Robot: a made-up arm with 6 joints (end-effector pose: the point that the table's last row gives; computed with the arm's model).
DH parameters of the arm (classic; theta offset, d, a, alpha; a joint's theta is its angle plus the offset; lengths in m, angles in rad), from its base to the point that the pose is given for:
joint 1: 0 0.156 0 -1.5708
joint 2: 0.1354 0 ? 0
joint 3: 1.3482 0 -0.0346 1.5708
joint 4: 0 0.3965 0 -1.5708
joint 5: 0 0 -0.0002 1.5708
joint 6: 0 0.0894 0 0
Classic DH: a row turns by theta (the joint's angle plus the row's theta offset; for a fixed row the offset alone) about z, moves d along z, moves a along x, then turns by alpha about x.
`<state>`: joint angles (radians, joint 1 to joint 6).
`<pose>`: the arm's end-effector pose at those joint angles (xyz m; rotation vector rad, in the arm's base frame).
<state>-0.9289 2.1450 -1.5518 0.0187 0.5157 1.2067</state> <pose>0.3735 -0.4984 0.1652 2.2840 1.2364 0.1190</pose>
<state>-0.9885 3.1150 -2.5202 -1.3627 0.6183 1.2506</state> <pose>0.3680 -0.6508 -0.0867 1.3708 1.9476 -1.2177</pose>
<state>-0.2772 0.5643 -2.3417 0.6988 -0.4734 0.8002</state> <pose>-0.4404 0.0979 0.8024 -0.3362 -0.6931 1.2104</pose>
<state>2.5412 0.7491 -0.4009 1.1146 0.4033 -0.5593</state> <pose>-0.2330 0.1216 0.3032 2.1949 -1.0515 -1.5388</pose>
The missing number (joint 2, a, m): -0.326
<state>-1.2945 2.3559 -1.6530 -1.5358 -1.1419 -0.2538</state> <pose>0.2515 -0.5887 0.1336 -1.0237 1.5908 -0.9458</pose>
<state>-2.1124 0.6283 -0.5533 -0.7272 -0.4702 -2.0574</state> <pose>-0.1005 -0.2194 0.4523 0.6811 -1.1613 1.4253</pose>
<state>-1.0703 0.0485 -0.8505 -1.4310 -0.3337 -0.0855</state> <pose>0.0028 0.0557 0.6135 -0.5793 0.7024 -2.3415</pose>
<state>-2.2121 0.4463 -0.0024 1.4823 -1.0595 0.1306</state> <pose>-0.1547 -0.0773 0.2203 1.3960 -1.2735 -1.4051</pose>
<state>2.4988 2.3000 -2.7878 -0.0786 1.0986 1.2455</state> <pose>-0.5080 0.3882 0.5679 1.4860 -2.0625 -1.4357</pose>
